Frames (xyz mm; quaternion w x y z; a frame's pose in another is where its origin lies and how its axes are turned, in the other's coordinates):
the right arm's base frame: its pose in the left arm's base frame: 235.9 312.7 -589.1 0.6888 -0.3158 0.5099 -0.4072
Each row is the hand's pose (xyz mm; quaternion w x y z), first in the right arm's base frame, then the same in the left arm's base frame.
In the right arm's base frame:
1: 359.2 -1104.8 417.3 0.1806 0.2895 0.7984 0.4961
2: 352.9 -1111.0 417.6 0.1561 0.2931 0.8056 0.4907
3: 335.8 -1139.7 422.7 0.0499 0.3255 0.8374 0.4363
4: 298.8 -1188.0 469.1 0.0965 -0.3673 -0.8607 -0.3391
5: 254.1 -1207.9 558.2 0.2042 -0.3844 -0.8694 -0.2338
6: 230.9 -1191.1 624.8 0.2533 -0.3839 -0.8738 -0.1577
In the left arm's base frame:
1: 425.7 -514.3 307.5 0.0107 0.7205 0.6808 -0.1316
2: 423.6 -511.6 315.6 0.0109 -0.7308 -0.6701 0.1294
3: 419.1 -509.9 349.1 0.1122 -0.7719 -0.6075 0.1502
4: 446.6 -498.9 419.6 0.2513 -0.8069 -0.5012 0.1862
5: 520.7 -467.0 481.5 0.3674 -0.8025 -0.4120 0.2264
6: 585.2 -437.3 496.2 0.4346 -0.7807 -0.3662 0.2599

